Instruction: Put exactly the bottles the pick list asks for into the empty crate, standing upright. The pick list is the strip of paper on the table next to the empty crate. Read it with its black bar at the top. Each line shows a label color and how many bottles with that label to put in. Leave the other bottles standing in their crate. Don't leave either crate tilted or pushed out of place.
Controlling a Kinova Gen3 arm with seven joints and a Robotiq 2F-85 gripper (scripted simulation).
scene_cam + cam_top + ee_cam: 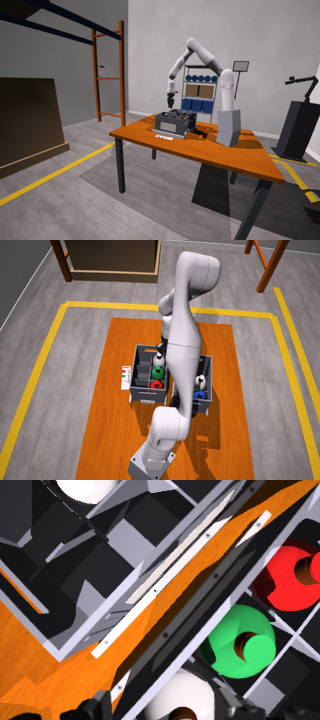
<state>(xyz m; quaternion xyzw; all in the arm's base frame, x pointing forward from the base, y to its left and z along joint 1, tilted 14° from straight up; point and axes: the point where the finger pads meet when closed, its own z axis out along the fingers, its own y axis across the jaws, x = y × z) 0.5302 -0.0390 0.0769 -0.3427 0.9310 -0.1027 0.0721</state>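
The blue bottle lies 20 cm behind my hand, 18 cm to the right of it and 15 cm below it. From my hand the other things lie so: pick list 5 cm behind, 24 cm to the left, 24 cm below; green bottle 6 cm behind, 5 cm to the left, 15 cm below; red bottle 15 cm behind, 5 cm to the left, 15 cm below.
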